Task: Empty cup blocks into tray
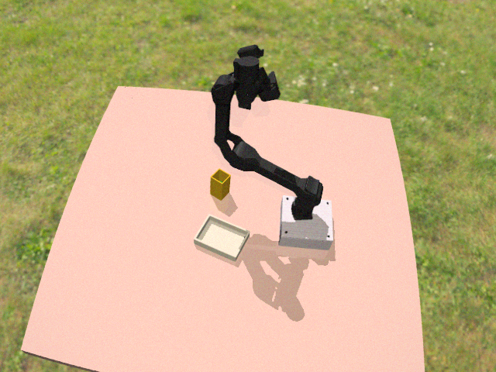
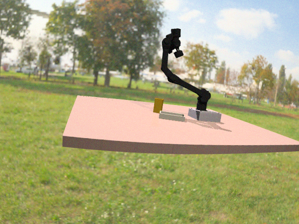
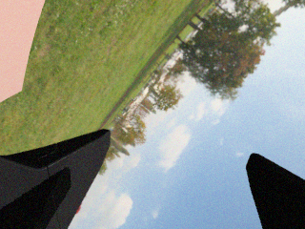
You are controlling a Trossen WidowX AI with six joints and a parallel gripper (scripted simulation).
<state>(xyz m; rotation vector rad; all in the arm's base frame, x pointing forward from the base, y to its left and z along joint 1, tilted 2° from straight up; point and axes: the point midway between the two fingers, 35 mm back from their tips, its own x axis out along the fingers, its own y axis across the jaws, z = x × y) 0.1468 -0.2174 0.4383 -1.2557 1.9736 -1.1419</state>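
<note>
Now: gripper tip 130 mm short of the green block, 130 mm to the right of it and 440 mm above it. From my gripper tip the other things lie so: yellow square cup 130 mm ahead, 130 mm to the left, 460 mm below; red block 130 mm ahead, 130 mm to the left, 460 mm below; blue block 130 mm ahead, 130 mm to the left, 470 mm below.
</note>
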